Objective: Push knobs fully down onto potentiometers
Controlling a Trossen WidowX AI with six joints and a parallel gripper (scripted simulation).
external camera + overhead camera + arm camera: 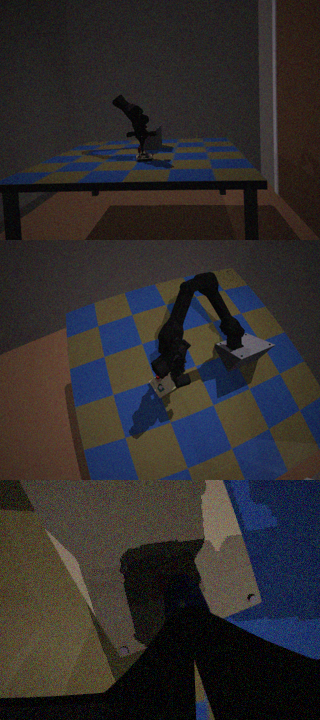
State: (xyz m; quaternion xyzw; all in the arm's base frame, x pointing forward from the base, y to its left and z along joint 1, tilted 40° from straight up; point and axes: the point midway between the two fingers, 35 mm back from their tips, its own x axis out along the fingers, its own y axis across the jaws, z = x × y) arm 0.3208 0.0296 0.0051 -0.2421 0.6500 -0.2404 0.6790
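Now: the blue knob 10 mm below my gripper tip. From my gripper tip the other things lie so: red knob (80 mm ahead).
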